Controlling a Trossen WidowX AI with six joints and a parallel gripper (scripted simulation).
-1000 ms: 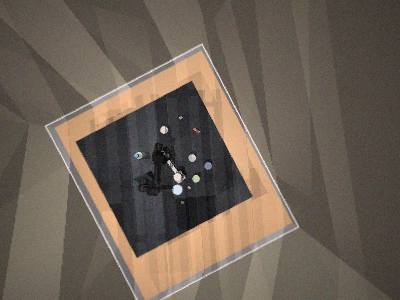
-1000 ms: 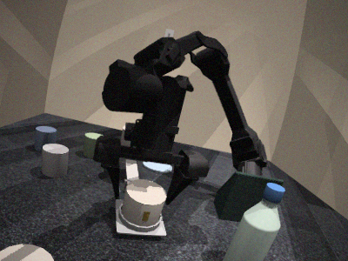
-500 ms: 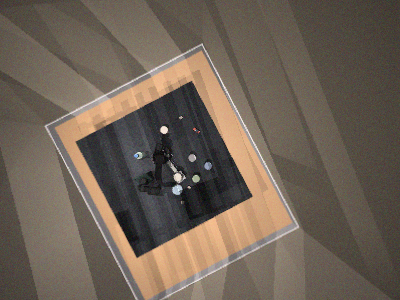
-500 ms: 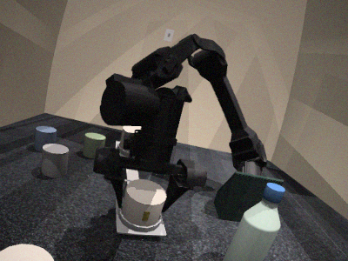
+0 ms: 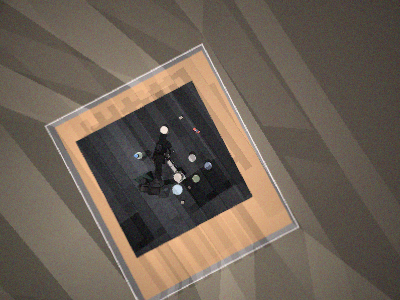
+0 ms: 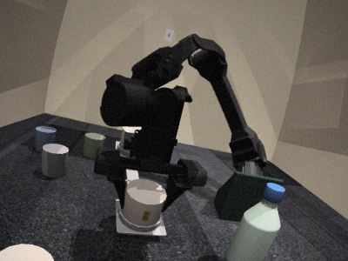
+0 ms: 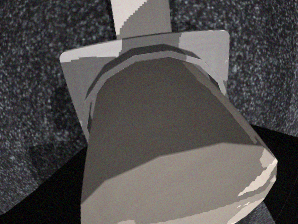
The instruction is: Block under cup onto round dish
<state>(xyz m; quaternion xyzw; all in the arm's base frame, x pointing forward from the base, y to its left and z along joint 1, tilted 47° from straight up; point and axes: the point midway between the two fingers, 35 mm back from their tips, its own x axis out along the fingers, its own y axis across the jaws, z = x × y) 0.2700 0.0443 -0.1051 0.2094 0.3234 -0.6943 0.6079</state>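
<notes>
My gripper tip is now 14 cm to the left of the white balance beam, 2 cm short of it and 1 cm above it. From my gripper tip the other things lie so: white balance: 14 cm to the right, 2 cm below, 2 cm ahead; then grey block: 1 cm below; then round pale blue dish: 36 cm to the right, 7 cm behind, 5 cm below.
</notes>
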